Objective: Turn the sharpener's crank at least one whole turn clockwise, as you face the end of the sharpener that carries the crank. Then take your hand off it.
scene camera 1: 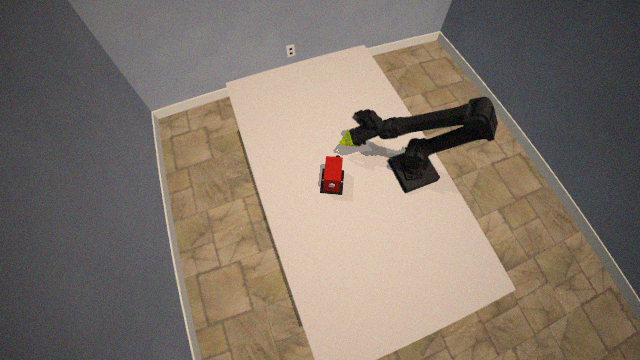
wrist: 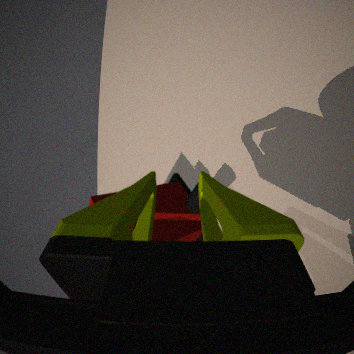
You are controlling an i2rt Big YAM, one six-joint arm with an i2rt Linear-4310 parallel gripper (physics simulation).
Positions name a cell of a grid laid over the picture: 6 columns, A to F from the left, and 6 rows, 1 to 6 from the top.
Labels:
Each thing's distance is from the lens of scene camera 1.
red sharpener (scene camera 1: D3): 1.27 m

